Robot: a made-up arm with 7 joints.
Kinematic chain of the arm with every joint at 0, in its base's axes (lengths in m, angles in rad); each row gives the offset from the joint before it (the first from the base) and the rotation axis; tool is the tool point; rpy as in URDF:
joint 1: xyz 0 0 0 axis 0.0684 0.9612 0.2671
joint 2: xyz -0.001 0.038 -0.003 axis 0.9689 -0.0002 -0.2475
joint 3: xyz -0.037 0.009 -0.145 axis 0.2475 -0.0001 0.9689
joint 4: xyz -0.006 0 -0.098 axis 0.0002 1 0
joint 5: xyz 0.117 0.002 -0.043 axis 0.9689 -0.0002 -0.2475
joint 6: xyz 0.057 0 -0.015 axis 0.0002 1 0
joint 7: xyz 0.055 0 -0.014 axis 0.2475 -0.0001 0.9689
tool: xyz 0 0 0 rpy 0 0.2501 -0.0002
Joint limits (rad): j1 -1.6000..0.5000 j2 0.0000..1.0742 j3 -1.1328..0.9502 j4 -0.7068..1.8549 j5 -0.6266..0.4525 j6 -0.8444..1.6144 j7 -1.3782..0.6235
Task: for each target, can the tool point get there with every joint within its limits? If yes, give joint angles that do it. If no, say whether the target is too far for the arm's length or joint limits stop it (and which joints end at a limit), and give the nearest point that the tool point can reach.
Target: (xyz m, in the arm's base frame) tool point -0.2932 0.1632 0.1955
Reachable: no: joint limits stop it (at a limit: joint 1, joint 2, joint 3, joint 4, joint 5) | nearest point -0.0124 0.1856 0.1592 | short by 0.284 m
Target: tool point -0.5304 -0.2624 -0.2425
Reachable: no: too far | nearest point -0.3431 -0.0454 -0.2832 | short by 0.290 m
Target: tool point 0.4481 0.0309 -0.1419
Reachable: yes | joints -1.3333 0.1206 0.4893 0.9093 0.0922 1.2016 -0.6414
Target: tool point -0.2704 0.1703 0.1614
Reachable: no: joint limits stop it (at a limit: joint 1, joint 2, joint 3, joint 4, joint 5) | nearest point -0.0128 0.1848 0.1538 | short by 0.258 m
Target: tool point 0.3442 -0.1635 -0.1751
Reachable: yes | joints -1.0500 0.1037 -0.8390 0.3969 0.3003 0.2864 -0.7676
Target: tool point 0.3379 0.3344 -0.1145
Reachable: yes | joints -0.8207 0.8813 0.2518 0.6836 -0.1804 0.7578 -0.5569
